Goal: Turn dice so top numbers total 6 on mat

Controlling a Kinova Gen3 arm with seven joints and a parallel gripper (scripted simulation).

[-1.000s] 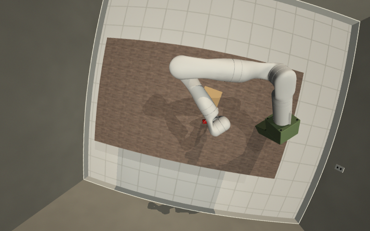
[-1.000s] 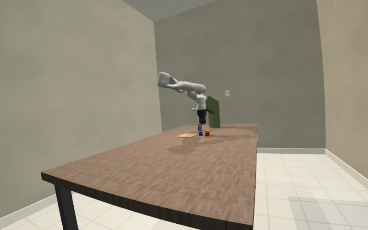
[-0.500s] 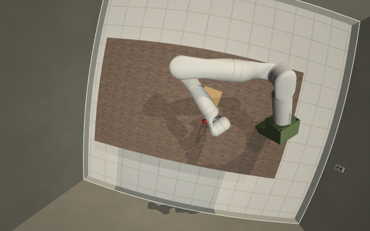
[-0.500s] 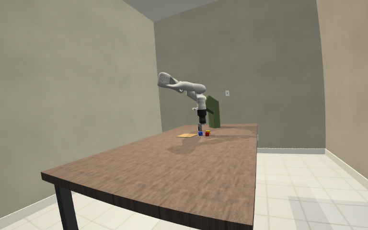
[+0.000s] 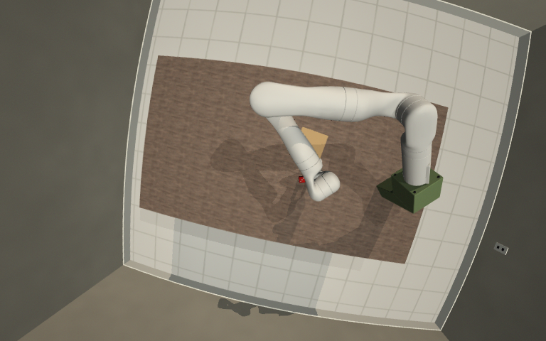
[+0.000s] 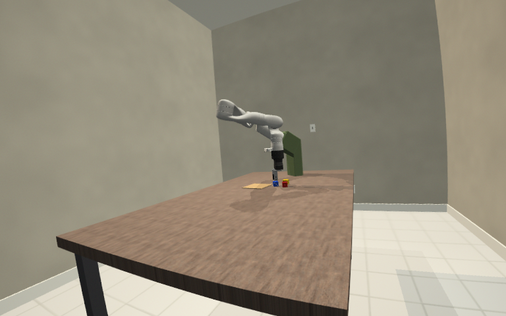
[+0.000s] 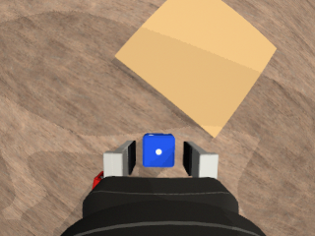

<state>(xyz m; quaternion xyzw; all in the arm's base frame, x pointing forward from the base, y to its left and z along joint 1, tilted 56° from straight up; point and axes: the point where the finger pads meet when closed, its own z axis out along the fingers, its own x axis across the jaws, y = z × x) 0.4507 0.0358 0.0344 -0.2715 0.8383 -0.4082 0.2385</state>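
Right now the blue die is 4 cm below my hand. From my hand the other things lie so: yellow die: 5 cm behind, 6 cm to the left, 4 cm below; then tan mat: 1 cm behind, 12 cm to the right, 5 cm below; then red die: 3 cm ahead, 6 cm to the left, 4 cm below.
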